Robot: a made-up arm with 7 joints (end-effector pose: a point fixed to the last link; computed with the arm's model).
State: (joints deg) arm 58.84 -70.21 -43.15 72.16 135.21 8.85 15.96
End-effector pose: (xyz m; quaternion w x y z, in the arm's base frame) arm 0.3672 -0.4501 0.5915 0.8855 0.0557 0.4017 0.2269
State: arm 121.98 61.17 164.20 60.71 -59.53 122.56 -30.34
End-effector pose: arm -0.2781 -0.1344 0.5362 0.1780 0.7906 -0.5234 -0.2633
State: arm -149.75 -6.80 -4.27 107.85 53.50 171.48 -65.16
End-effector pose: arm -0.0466 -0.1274 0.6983 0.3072 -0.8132 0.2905 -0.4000
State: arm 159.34 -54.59 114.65 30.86 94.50 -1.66 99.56
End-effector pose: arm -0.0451 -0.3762 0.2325 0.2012 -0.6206 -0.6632 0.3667
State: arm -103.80 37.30 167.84 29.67 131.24 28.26 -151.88
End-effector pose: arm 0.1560 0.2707 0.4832 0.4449 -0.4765 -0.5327 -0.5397
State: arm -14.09 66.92 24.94 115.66 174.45 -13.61 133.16
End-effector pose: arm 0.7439 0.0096 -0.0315 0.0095 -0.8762 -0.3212 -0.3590
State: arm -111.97 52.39 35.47 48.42 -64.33 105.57 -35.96
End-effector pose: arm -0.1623 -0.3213 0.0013 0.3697 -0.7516 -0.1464 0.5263
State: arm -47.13 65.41 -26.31 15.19 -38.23 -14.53 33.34
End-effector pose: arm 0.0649 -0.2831 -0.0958 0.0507 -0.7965 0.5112 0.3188
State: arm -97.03 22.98 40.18 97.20 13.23 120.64 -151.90
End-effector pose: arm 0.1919 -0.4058 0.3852 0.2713 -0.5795 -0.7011 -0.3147
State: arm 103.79 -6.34 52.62 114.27 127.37 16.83 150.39
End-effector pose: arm -0.4463 0.1382 0.9194 0.5675 0.3335 -0.3113 -0.6854
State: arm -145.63 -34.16 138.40 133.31 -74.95 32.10 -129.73
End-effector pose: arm 0.8479 0.1357 0.7552 0.6699 -0.0460 0.5938 -0.4433
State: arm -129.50 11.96 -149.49 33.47 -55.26 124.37 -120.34
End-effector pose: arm 0.2673 0.1148 0.4742 0.2706 -0.1347 0.6368 -0.7093
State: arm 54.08 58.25 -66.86 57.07 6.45 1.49 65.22
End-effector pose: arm 0.7399 -0.1086 0.2791 0.2268 0.7792 -0.4248 0.4011
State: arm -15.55 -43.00 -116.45 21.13 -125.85 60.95 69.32
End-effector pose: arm -0.3405 -0.2803 0.0082 0.2543 0.6534 -0.6976 -0.1475
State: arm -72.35 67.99 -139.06 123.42 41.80 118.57 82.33
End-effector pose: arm -0.2876 -0.4665 0.6920 0.3961 -0.5661 -0.7229 0.0047
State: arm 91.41 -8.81 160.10 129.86 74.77 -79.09 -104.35
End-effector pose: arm -0.2504 -0.3063 0.8837 0.8269 -0.1553 -0.5404 -0.0090
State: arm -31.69 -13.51 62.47 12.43 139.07 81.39 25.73
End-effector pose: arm 0.2283 0.2572 0.2615 0.5486 -0.3953 0.6022 0.4244
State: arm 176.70 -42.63 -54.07 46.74 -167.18 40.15 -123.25
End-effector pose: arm 0.0320 0.4796 0.5289 0.7590 -0.6053 -0.0304 0.2380
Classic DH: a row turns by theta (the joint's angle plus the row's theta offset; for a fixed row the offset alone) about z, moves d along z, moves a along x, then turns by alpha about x. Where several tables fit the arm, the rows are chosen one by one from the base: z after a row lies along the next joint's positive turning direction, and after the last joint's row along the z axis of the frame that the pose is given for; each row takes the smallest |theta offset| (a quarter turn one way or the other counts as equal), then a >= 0, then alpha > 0; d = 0 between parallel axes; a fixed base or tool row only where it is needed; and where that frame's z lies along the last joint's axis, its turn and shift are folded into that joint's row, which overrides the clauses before.
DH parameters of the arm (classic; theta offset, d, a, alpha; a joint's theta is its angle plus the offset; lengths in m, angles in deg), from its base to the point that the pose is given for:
base (fixed): -49.34 0 0.0299 0
joint 1: 49.34 0.202 -0.0267 -90
joint 2: 0 -0.0273 -0.0262 90
joint 3: 0 0.4888 0.095 90
joint 4: 0 0.0438 0.0371 90
joint 5: 0 0.2969 -0.0136 90
joint 6: 0 -0.0165 0.1342 -90
joint 7: -42.05 0 0.0357 0
tool (fixed): 42.05 0.2083 0 0

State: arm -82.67 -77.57 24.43 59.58 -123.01 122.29 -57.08
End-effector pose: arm -0.1253 0.3541 0.7721 0.4545 0.2257 -0.5790 -0.6382
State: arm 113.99 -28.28 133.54 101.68 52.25 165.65 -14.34
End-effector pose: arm 0.1664 -0.4912 0.4465 0.6759 -0.5870 0.4372 0.0866
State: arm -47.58 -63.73 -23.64 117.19 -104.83 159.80 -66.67
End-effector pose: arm -0.5976 0.1702 0.5212 0.0225 -0.6722 0.7383 0.0501
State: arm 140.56 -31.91 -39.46 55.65 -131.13 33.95 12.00
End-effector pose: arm 0.1320 0.4340 0.5781 0.1479 0.0158 0.6770 0.7208
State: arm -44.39 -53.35 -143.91 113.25 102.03 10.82 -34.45
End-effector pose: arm -0.8355 0.4600 0.1877 0.3986 -0.6074 -0.4988 0.4727
